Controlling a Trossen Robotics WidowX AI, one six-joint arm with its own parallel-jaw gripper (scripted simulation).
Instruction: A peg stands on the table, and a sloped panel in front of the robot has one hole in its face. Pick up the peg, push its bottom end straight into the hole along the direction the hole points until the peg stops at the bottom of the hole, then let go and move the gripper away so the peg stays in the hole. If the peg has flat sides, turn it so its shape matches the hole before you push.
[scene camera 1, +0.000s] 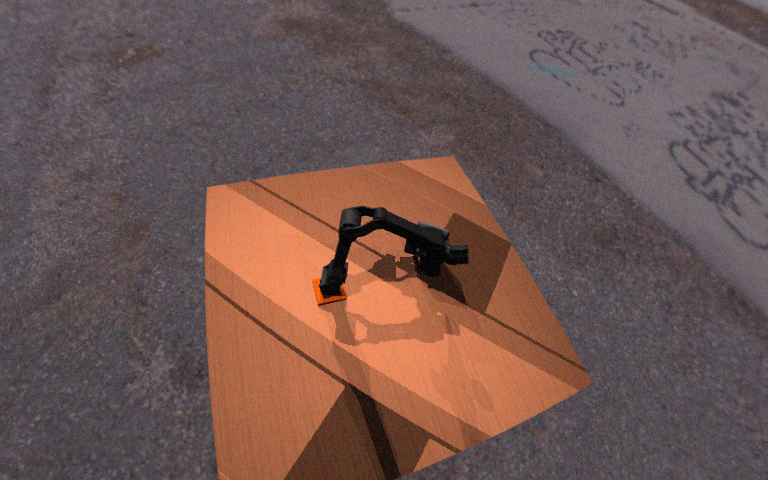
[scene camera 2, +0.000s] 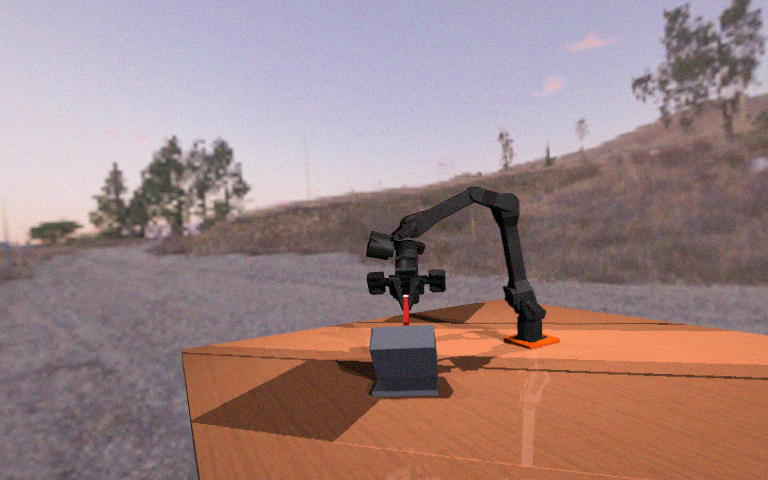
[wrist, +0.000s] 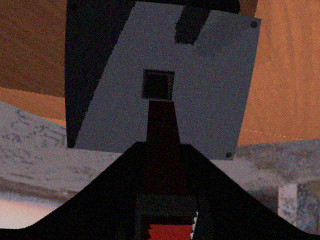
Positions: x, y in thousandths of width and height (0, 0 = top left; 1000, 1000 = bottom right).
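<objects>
My gripper (wrist: 508, 640), 0.10 m from the lens. Grey sloped panel (wrist: 664, 235), 0.18 m from the lens.
</objects>
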